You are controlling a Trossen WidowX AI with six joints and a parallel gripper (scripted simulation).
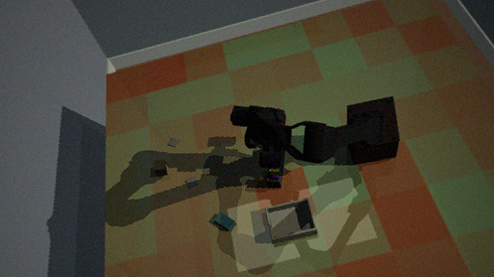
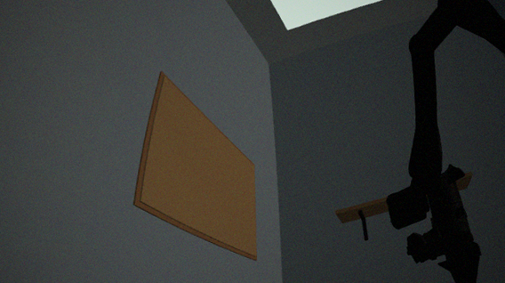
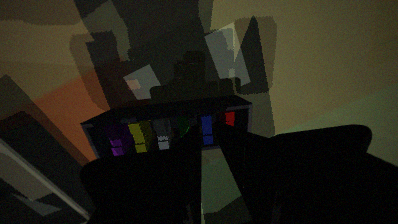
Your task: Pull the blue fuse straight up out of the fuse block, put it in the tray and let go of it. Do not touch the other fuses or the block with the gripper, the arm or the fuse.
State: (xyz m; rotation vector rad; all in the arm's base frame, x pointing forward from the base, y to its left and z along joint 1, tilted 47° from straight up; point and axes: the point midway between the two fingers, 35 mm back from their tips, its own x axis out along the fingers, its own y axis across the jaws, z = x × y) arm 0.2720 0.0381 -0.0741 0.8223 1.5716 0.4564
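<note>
Now: the blue fuse 1 cm below my gripper tip. The rest, counted from my gripper tip: tan cube 38 cm ahead, 4 cm to the right, 2 cm below; teal block 19 cm ahead, 18 cm to the left, 3 cm below; grey tray 1 cm behind, 22 cm to the left, 3 cm below.
</note>
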